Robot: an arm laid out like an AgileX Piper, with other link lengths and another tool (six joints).
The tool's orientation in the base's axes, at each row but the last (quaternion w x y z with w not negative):
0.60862 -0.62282 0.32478 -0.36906
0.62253 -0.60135 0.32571 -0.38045
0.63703 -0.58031 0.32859 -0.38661
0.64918 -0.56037 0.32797 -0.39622
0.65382 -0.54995 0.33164 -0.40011
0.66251 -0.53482 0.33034 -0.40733
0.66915 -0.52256 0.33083 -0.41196
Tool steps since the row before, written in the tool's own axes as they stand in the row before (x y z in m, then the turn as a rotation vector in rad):
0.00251 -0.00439 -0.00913 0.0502 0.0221 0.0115
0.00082 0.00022 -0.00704 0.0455 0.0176 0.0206
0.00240 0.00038 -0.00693 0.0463 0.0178 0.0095
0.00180 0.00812 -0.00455 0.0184 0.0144 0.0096
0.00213 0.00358 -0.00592 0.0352 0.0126 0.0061
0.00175 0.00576 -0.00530 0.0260 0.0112 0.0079
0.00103 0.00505 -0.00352 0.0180 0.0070 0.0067
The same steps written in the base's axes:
-0.00671 -0.00666 0.00442 0.0368 -0.0380 -0.0187
-0.00565 -0.00424 -0.00063 0.0419 -0.0293 -0.0138
-0.00480 -0.00545 -0.00107 0.0327 -0.0354 -0.0152
-0.00192 -0.00324 -0.00870 0.0191 -0.0109 -0.0124
-0.00363 -0.00431 -0.00455 0.0235 -0.0275 -0.0111
-0.00277 -0.00334 -0.00675 0.0207 -0.0187 -0.0093
-0.00158 -0.00185 -0.00575 0.0152 -0.0125 -0.0054

